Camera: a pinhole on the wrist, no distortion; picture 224 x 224 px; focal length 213.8 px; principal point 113.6 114.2 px. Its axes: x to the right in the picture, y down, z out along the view. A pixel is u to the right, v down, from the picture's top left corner.
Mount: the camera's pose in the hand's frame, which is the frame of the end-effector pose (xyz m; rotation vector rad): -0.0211 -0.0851 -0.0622 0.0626 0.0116 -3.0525
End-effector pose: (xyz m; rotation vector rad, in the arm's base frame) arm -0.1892 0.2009 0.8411 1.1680 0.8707 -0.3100
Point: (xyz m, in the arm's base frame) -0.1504 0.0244 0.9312
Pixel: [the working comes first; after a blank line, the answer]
In the camera's frame: 0.0382 -0.1062 0.2488

146 23
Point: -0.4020 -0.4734 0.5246
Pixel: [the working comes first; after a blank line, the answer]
In the camera's frame: 0.0530 0.5195 0.5399

outside the picture
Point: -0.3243 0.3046 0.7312
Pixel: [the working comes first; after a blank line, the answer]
In the camera's frame: -0.0292 0.0361 -0.1033

behind the camera
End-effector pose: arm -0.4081 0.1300 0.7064 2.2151 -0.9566 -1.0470
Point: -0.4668 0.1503 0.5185
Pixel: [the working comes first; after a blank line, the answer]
In the camera's frame: -0.0688 0.0379 0.2123

44 152
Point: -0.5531 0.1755 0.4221
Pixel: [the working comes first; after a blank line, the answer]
In the camera's frame: -0.0542 0.0846 0.3347

79 168
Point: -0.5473 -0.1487 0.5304
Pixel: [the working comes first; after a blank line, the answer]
In the camera's frame: -0.2796 -0.1705 0.3027

outside the picture
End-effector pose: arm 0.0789 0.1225 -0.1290 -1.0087 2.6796 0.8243
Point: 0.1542 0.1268 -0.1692
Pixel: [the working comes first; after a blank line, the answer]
In the camera's frame: 0.0193 -0.0239 0.0958

157 61
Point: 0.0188 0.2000 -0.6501
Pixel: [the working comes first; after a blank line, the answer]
In the camera's frame: -0.2123 0.0709 0.5343

29 143
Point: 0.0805 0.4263 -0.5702
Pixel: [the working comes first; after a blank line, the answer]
In the camera's frame: -0.0274 -0.0820 0.5962

104 85
